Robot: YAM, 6 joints.
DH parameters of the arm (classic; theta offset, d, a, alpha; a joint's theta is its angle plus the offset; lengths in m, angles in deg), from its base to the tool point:
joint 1: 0 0.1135 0.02 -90
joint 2: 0 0 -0.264 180
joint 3: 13.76 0 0.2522 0
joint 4: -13.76 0 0.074 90
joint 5: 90 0 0 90
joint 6: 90 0.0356 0 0
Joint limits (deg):
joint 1: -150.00..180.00
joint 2: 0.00..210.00
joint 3: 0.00..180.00
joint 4: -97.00..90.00
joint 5: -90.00..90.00
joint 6: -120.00..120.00
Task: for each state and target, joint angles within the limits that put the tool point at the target. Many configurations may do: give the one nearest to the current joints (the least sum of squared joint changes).
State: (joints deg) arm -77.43 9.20 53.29 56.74 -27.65 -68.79
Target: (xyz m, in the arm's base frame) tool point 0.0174 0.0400 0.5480
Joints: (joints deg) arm -87.66 31.72 67.40 53.57 -32.29 -68.79
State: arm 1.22 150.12 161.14 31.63 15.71 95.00
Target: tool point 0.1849 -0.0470 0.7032
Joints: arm -11.19 115.44 176.60 33.33 16.68 95.00
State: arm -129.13 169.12 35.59 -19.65 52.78 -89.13
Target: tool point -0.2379 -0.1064 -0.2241
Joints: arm -149.83 178.57 75.79 -4.74 50.80 -89.13
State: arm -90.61 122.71 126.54 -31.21 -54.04 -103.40
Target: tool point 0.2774 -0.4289 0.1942
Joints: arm -60.38 134.76 114.40 -35.10 -55.00 -103.40
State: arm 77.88 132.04 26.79 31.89 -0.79 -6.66
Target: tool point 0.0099 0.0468 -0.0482
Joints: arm 77.64 147.67 7.73 24.91 -0.56 -6.66
